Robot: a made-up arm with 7 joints. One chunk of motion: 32 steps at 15 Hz.
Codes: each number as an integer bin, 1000 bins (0 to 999) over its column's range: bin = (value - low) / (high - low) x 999, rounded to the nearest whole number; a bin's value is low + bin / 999 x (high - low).
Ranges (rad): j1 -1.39..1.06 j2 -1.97..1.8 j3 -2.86..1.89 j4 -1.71..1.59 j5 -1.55..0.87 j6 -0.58..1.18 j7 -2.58..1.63
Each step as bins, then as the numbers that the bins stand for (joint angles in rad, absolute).
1 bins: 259 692 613 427 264 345 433
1 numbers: -0.7548 0.6415 0.0547 -0.2995 -0.9105 0.0278 -0.7552
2 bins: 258 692 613 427 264 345 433
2 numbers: -0.7573 0.6415 0.0547 -0.2995 -0.9105 0.0278 -0.7552
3 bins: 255 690 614 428 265 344 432
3 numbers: -0.7646 0.6339 0.0594 -0.2962 -0.9081 0.0260 -0.7595
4 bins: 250 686 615 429 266 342 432
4 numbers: -0.7769 0.6188 0.0642 -0.2929 -0.9056 0.0225 -0.7595
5 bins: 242 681 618 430 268 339 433
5 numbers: -0.7965 0.5999 0.0784 -0.2896 -0.9008 0.0172 -0.7552
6 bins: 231 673 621 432 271 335 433
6 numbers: -0.8235 0.5697 0.0927 -0.2830 -0.8935 0.0102 -0.7552
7 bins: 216 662 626 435 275 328 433
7 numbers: -0.8603 0.5282 0.1165 -0.2731 -0.8838 -0.0021 -0.7552
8 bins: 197 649 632 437 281 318 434
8 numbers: -0.9069 0.4792 0.1450 -0.2665 -0.8693 -0.0198 -0.7510
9 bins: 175 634 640 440 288 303 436
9 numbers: -0.9608 0.4226 0.1830 -0.2565 -0.8523 -0.0462 -0.7426
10 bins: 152 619 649 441 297 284 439
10 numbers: -1.0172 0.3660 0.2258 -0.2532 -0.8305 -0.0797 -0.7300
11 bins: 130 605 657 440 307 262 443
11 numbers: -1.0712 0.3131 0.2639 -0.2565 -0.8063 -0.1184 -0.7131
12 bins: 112 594 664 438 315 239 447
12 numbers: -1.1153 0.2716 0.2972 -0.2632 -0.7869 -0.1589 -0.6962
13 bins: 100 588 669 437 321 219 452
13 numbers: -1.1448 0.2490 0.3209 -0.2665 -0.7724 -0.1942 -0.6752
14 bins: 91 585 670 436 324 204 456
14 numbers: -1.1668 0.2377 0.3257 -0.2698 -0.7651 -0.2206 -0.6583
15 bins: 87 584 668 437 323 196 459
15 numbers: -1.1766 0.2339 0.3162 -0.2665 -0.7676 -0.2347 -0.6457
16 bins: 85 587 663 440 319 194 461
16 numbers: -1.1815 0.2452 0.2924 -0.2565 -0.7772 -0.2382 -0.6372
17 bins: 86 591 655 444 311 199 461
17 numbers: -1.1791 0.2603 0.2544 -0.2433 -0.7966 -0.2294 -0.6372
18 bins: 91 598 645 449 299 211 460
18 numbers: -1.1668 0.2867 0.2068 -0.2268 -0.8257 -0.2083 -0.6415
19 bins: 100 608 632 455 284 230 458
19 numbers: -1.1448 0.3245 0.1450 -0.2070 -0.8620 -0.1748 -0.6499
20 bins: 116 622 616 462 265 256 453
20 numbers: -1.1055 0.3773 0.0689 -0.1839 -0.9081 -0.1290 -0.6710
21 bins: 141 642 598 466 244 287 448
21 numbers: -1.0442 0.4528 -0.0167 -0.1707 -0.9589 -0.0744 -0.6920
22 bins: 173 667 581 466 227 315 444
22 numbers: -0.9657 0.5471 -0.0975 -0.1707 -1.0001 -0.0250 -0.7089
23 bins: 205 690 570 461 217 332 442
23 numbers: -0.8872 0.6339 -0.1498 -0.1872 -1.0243 0.0049 -0.7173
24 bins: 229 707 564 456 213 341 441
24 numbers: -0.8284 0.6981 -0.1783 -0.2037 -1.0340 0.0208 -0.7215
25 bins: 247 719 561 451 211 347 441
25 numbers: -0.7842 0.7433 -0.1926 -0.2202 -1.0389 0.0313 -0.7215
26 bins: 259 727 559 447 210 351 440
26 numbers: -0.7548 0.7735 -0.2021 -0.2334 -1.0413 0.0384 -0.7257
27 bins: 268 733 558 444 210 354 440
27 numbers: -0.7327 0.7962 -0.2068 -0.2433 -1.0413 0.0437 -0.7257
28 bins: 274 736 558 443 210 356 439
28 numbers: -0.7180 0.8075 -0.2068 -0.2466 -1.0413 0.0472 -0.7300
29 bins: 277 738 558 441 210 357 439
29 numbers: -0.7107 0.8150 -0.2068 -0.2532 -1.0413 0.0489 -0.7300
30 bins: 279 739 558 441 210 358 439
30 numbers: -0.7058 0.8188 -0.2068 -0.2532 -1.0413 0.0507 -0.7300
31 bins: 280 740 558 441 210 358 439
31 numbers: -0.7033 0.8226 -0.2068 -0.2532 -1.0413 0.0507 -0.7300
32 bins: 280 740 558 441 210 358 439
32 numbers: -0.7033 0.8226 -0.2068 -0.2532 -1.0413 0.0507 -0.7300
